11 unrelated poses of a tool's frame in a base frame.
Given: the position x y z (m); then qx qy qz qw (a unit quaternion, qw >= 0).
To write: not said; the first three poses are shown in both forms.
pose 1, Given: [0.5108 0.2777 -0.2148 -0.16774 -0.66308 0.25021 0.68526]
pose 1, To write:
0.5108 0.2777 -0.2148
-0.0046 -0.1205 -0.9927
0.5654 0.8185 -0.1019
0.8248 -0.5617 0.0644

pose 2, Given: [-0.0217 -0.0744 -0.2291 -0.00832 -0.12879 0.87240 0.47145]
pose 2, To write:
-0.0217 -0.0744 -0.2291
-0.5553 -0.8204 -0.1360
0.8247 -0.5223 -0.2169
0.1069 -0.2326 0.9667

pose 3, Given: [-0.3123 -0.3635 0.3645 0.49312 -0.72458 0.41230 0.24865]
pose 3, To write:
-0.3123 -0.3635 0.3645
-0.3900 -0.9196 0.0463
-0.5096 0.1737 -0.8427
0.7670 -0.3523 -0.5364

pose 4, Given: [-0.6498 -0.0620 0.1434 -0.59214 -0.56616 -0.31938 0.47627]
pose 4, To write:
-0.6498 -0.0620 0.1434
0.1549 0.9747 -0.1611
0.3663 0.0947 0.9257
0.9175 -0.2024 -0.3423

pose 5, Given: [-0.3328 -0.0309 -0.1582 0.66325 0.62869 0.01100 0.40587]
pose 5, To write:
-0.3328 -0.0309 -0.1582
0.2093 0.8250 0.5249
0.8429 0.1200 -0.5246
-0.4957 0.5522 -0.6703

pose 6, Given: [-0.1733 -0.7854 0.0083 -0.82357 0.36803 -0.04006 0.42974]
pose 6, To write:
-0.1733 -0.7854 0.0083
0.7259 -0.5718 0.3823
-0.6406 -0.3598 0.6784
-0.2503 -0.7373 -0.6274

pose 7, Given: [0.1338 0.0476 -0.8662 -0.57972 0.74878 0.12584 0.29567]
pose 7, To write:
0.1338 0.0476 -0.8662
-0.1530 -0.9426 0.2969
-0.7937 0.2962 0.5313
-0.5887 -0.1544 -0.7935

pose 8, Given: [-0.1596 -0.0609 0.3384 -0.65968 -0.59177 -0.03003 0.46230]
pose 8, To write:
-0.1596 -0.0609 0.3384
0.2978 0.8085 -0.5075
0.7530 0.1278 0.6455
0.5868 -0.5744 -0.5708

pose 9, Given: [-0.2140 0.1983 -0.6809 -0.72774 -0.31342 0.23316 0.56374]
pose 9, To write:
-0.2140 0.1983 -0.6809
0.6948 0.1933 -0.6927
0.7191 -0.1679 0.6744
0.0140 -0.9667 -0.2557

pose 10, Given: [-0.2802 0.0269 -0.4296 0.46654 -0.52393 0.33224 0.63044]
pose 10, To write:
-0.2802 0.0269 -0.4296
0.2302 -0.9078 -0.3506
-0.0700 0.3439 -0.9364
0.9706 0.2401 0.0157

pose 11, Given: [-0.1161 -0.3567 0.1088 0.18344 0.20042 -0.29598 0.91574]
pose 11, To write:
-0.1161 -0.3567 0.1088
0.7445 0.6156 0.2585
-0.4686 0.7575 -0.4546
-0.4757 0.2173 0.8524

